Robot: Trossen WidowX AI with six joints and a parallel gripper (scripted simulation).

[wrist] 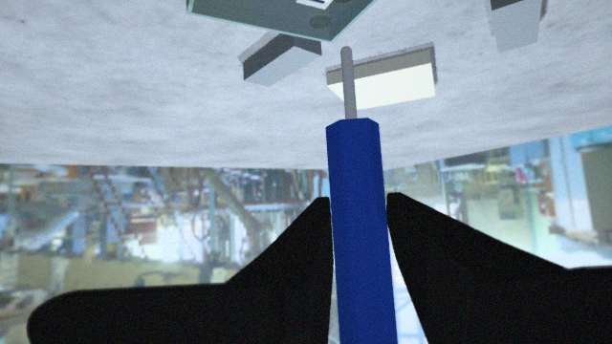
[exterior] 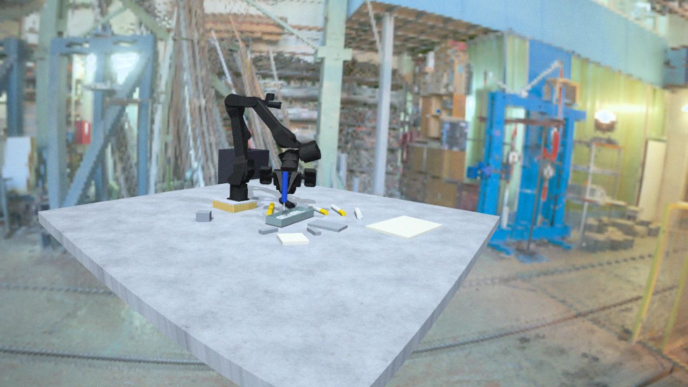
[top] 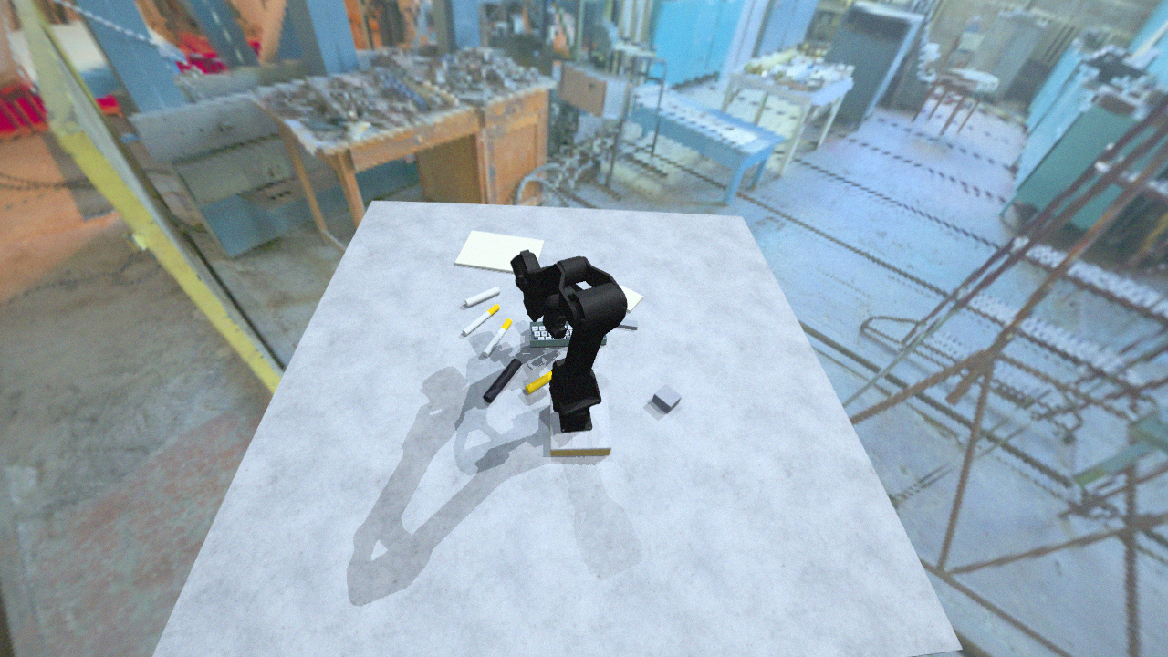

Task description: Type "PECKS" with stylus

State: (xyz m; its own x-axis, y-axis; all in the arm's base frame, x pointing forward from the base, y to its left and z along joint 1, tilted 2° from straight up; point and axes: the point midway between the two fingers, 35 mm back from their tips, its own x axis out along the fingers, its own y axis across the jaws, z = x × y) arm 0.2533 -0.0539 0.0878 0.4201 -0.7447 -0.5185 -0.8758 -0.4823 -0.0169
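Now: gripper tip 140 mm past the yellow marker, 110 mm to the right of it and 90 mm above it. Also, from my gripper tip: grey slab (120 mm ahead, 70 mm to the left, 100 mm below); grey stylus tip (50 mm below); blue stylus (10 mm below).
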